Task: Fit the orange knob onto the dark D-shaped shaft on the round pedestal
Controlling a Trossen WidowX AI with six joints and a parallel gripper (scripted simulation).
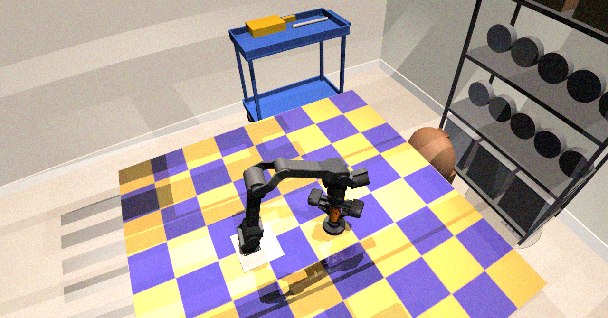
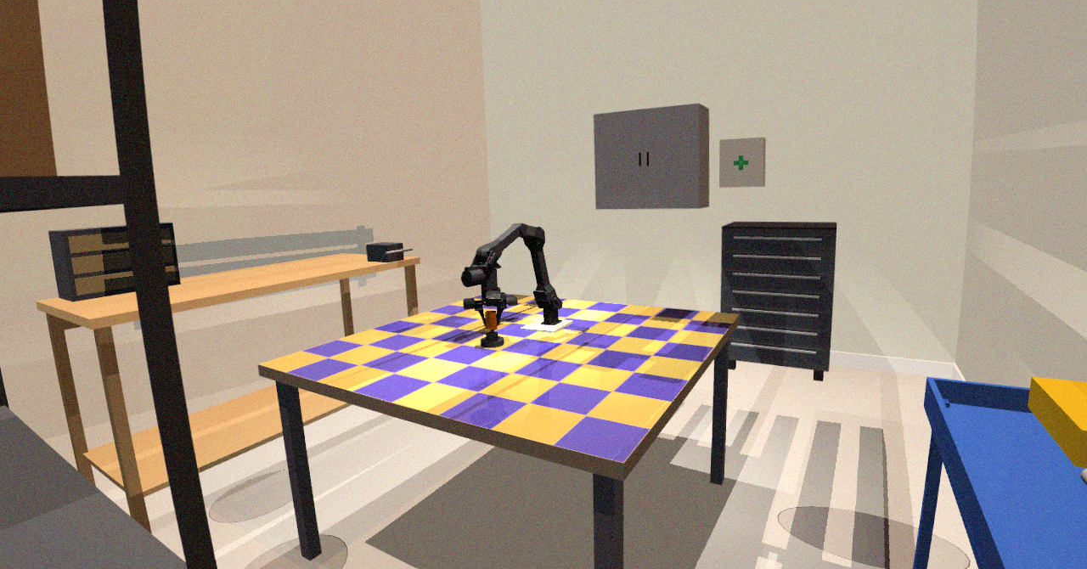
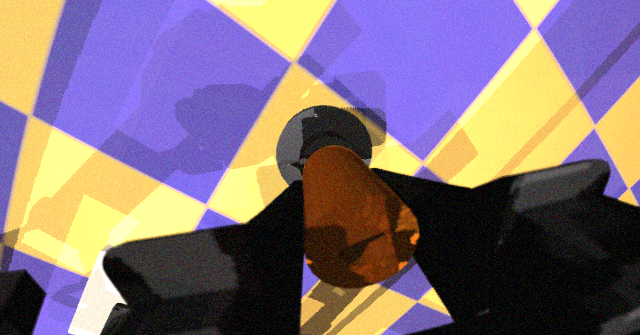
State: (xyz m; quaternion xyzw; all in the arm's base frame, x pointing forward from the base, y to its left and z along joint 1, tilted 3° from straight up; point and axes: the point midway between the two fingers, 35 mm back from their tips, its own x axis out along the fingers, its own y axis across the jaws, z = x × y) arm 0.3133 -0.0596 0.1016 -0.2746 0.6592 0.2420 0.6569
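The orange knob lies 2 cm above my gripper tip. Round my gripper tip: round pedestal: 4 cm below.
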